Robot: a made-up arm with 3 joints. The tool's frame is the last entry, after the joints. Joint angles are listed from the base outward.
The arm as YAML. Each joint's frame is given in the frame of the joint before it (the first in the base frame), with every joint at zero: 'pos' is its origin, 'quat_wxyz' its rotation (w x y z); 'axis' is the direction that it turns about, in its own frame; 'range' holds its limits. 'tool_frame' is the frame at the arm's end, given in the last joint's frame.
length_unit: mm
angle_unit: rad
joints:
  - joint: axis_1
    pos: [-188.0, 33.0, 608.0]
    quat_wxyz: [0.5, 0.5, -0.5, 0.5]
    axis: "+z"
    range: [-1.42, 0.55]
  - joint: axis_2
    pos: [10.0, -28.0, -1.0]
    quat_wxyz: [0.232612, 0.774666, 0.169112, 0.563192]
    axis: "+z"
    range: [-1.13, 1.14]
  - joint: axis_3
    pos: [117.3, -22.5, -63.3]
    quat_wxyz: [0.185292, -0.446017, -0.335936, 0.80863]
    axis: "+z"
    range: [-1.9, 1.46]
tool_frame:
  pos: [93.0, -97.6, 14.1]
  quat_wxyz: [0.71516, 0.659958, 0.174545, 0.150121]
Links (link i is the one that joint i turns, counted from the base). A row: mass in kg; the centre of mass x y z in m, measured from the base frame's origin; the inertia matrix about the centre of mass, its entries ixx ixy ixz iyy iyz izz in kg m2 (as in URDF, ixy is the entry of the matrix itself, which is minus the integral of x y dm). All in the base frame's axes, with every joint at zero. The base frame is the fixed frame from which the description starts. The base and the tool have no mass.
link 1: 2.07; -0.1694 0.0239 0.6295; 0.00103 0 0 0.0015 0 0.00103
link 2: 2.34; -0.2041 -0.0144 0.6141; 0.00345 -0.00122 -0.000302 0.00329 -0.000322 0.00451
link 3: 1.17; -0.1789 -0.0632 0.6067; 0.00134 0.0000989 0.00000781 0.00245 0 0.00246
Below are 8 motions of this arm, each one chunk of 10 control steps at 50 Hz.
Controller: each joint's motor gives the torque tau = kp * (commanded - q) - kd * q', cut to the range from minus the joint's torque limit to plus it. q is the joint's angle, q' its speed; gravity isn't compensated. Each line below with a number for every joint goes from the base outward.
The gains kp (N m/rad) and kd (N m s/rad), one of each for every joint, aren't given. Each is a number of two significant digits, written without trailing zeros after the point. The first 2 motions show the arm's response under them.
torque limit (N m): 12 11 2.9
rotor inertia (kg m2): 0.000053 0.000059 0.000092
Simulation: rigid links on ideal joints. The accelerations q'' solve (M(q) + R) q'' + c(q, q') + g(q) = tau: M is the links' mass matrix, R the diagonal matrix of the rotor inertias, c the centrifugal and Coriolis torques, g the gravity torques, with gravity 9.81 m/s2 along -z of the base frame. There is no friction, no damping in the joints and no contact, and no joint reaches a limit. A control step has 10 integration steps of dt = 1/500 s. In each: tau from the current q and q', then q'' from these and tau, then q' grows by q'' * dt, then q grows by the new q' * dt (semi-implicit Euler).
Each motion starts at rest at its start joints. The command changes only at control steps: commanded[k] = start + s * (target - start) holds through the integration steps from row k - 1 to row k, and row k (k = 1, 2, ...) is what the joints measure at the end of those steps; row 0 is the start. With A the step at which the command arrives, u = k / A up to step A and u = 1 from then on. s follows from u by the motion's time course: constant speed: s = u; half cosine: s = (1 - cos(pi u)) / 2; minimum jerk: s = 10 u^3 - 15 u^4 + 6 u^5; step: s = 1 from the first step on.
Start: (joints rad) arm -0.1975 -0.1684 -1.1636
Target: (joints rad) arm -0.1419 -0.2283 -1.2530
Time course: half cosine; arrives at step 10
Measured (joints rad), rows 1 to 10:
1: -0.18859 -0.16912 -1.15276
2: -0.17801 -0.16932 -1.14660
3: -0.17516 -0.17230 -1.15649
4: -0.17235 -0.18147 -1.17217
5: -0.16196 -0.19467 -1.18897
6: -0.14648 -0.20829 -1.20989
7: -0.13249 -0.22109 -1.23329
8: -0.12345 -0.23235 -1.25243
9: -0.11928 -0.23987 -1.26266
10: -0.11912 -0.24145 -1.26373
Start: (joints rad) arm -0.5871 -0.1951 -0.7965
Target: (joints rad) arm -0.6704 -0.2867 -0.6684
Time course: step
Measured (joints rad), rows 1 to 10:
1: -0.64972 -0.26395 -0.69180
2: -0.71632 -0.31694 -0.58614
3: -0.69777 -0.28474 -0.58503
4: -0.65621 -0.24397 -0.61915
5: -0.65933 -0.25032 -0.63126
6: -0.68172 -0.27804 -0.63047
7: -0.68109 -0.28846 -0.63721
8: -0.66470 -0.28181 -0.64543
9: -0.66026 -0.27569 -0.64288
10: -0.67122 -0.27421 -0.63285
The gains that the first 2 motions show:
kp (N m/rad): 58 70 21
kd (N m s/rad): 0.26 0.51 0.15
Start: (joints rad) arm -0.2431 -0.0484 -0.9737
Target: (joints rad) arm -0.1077 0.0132 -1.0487
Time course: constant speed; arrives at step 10
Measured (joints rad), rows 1 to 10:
1: -0.22707 -0.04254 -0.96391
2: -0.20469 -0.02941 -0.95876
3: -0.19441 -0.01797 -0.96752
4: -0.18718 -0.01268 -0.97745
5: -0.17201 -0.00993 -0.98489
6: -0.15337 -0.00633 -0.99623
7: -0.13797 -0.00219 -1.01086
8: -0.12496 0.00213 -1.02223
9: -0.11171 0.00777 -1.02866
10: -0.09848 0.01519 -1.03343

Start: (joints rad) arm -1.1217 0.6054 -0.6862
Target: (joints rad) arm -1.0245 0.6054 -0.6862
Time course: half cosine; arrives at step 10
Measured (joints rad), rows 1 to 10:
1: -1.13331 0.61978 -0.68967
2: -1.13534 0.64246 -0.66465
3: -1.13067 0.65746 -0.63090
4: -1.12368 0.66024 -0.61710
5: -1.10511 0.65389 -0.62457
6: -1.07916 0.64428 -0.64772
7: -1.05695 0.63504 -0.67267
8: -1.04423 0.62869 -0.68403
9: -1.04144 0.62827 -0.67892
10: -1.04605 0.63434 -0.66481

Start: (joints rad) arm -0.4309 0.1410 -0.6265
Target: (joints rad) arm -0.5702 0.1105 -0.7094
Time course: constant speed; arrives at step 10
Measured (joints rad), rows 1 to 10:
1: -0.44969 0.14259 -0.62298
2: -0.47735 0.14815 -0.61065
3: -0.49489 0.15544 -0.59833
4: -0.50811 0.15804 -0.59999
5: -0.52110 0.15264 -0.61590
6: -0.53127 0.14236 -0.63688
7: -0.54088 0.13267 -0.65641
8: -0.55348 0.12707 -0.67015
9: -0.56899 0.12598 -0.67589
10: -0.58572 0.12766 -0.67602

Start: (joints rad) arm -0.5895 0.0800 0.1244
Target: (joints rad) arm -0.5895 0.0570 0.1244
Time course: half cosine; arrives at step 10
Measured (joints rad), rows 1 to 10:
1: -0.59374 0.08797 0.13585
2: -0.60008 0.10025 0.15855
3: -0.60314 0.10424 0.17524
4: -0.60235 0.09730 0.17504
5: -0.59886 0.08597 0.16161
6: -0.59527 0.07767 0.14742
7: -0.59434 0.07477 0.14269
8: -0.59619 0.07530 0.14873
9: -0.59863 0.07639 0.15882
10: -0.59972 0.07660 0.16465

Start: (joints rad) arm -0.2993 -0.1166 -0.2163
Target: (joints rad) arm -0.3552 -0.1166 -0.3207
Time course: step
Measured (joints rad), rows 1 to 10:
1: -0.35353 -0.11259 -0.25963
2: -0.38995 -0.10442 -0.30463
3: -0.35848 -0.10044 -0.30073
4: -0.33780 -0.10690 -0.28178
5: -0.35507 -0.11385 -0.27735
6: -0.36695 -0.11146 -0.28062
7: -0.35835 -0.10441 -0.28125
8: -0.35238 -0.10238 -0.28046
9: -0.35709 -0.10589 -0.28092
10: -0.35979 -0.10897 -0.28167

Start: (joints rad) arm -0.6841 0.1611 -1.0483
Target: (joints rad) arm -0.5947 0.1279 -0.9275
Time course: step
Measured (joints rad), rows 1 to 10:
1: -0.59141 0.14402 -0.91643
2: -0.57119 0.13461 -0.85268
3: -0.62608 0.14450 -0.88779
4: -0.62228 0.15803 -0.88888
5: -0.59993 0.16105 -0.87495
6: -0.60716 0.15324 -0.88384
7: -0.61137 0.14508 -0.89391
8: -0.60303 0.14275 -0.89788
9: -0.60060 0.14370 -0.90153
10: -0.60487 0.14507 -0.90006

